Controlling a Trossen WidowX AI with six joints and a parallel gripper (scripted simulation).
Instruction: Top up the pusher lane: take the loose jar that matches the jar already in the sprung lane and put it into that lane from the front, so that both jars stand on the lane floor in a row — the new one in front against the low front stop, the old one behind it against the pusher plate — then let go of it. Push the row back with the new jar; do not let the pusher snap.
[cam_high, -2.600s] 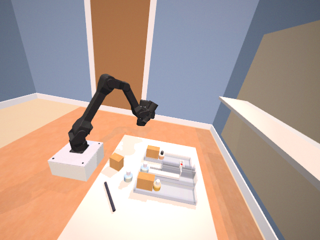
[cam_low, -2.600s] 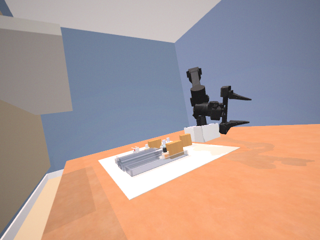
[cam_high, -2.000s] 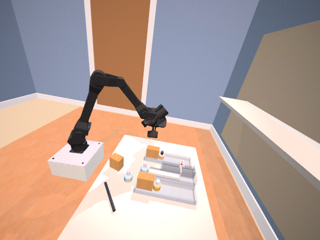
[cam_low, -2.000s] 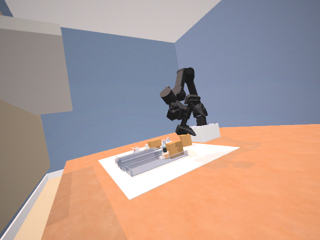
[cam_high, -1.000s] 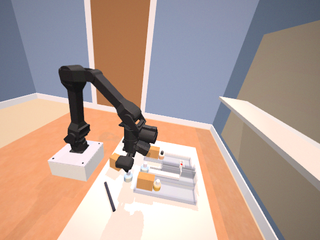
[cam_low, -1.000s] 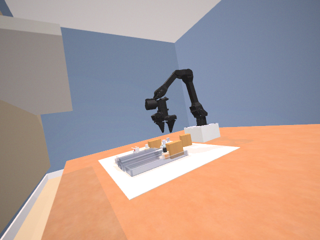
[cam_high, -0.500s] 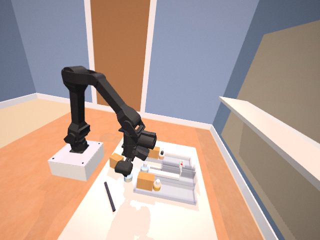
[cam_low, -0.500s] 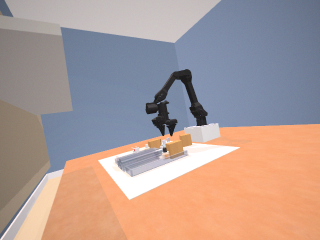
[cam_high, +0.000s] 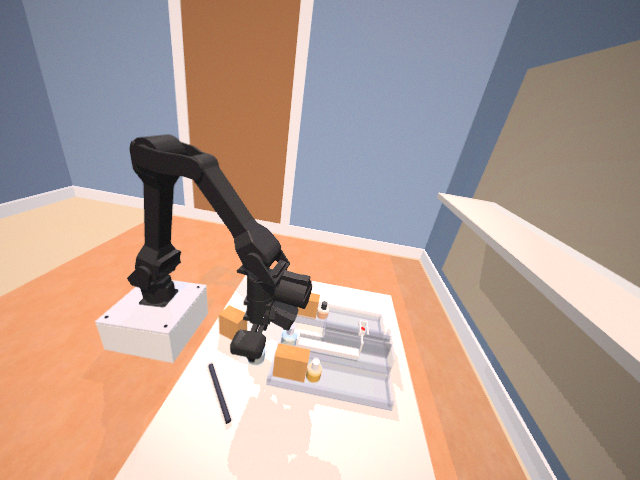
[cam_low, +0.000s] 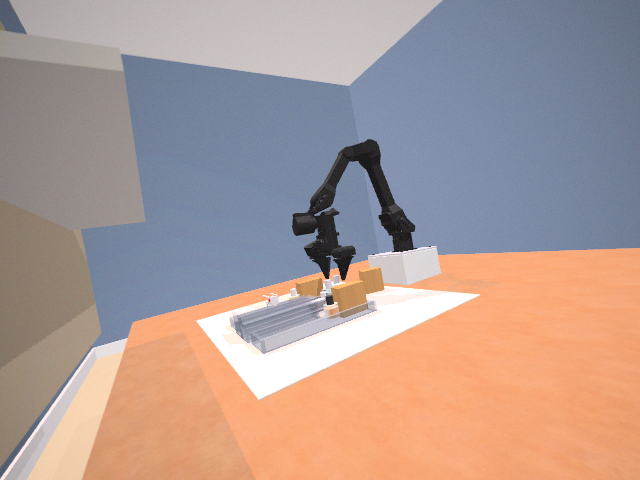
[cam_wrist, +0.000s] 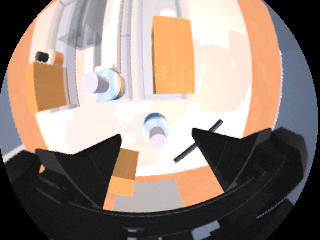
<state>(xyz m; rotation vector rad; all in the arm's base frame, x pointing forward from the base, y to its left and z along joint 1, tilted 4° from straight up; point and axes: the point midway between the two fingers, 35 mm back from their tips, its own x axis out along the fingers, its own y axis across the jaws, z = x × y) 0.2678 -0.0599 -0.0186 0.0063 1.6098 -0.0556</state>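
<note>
Now: gripper tip 90 mm to the left of the dark rod, 60 mm past it and 50 mm above it. Round my gripper tip: grey lane rack (220 mm ahead, 80 mm to the left, 40 mm below); then red mark (250 mm ahead, 90 mm to the left, 20 mm above); then shelf (580 mm ahead, 310 mm above, 30 mm to the left).
</note>
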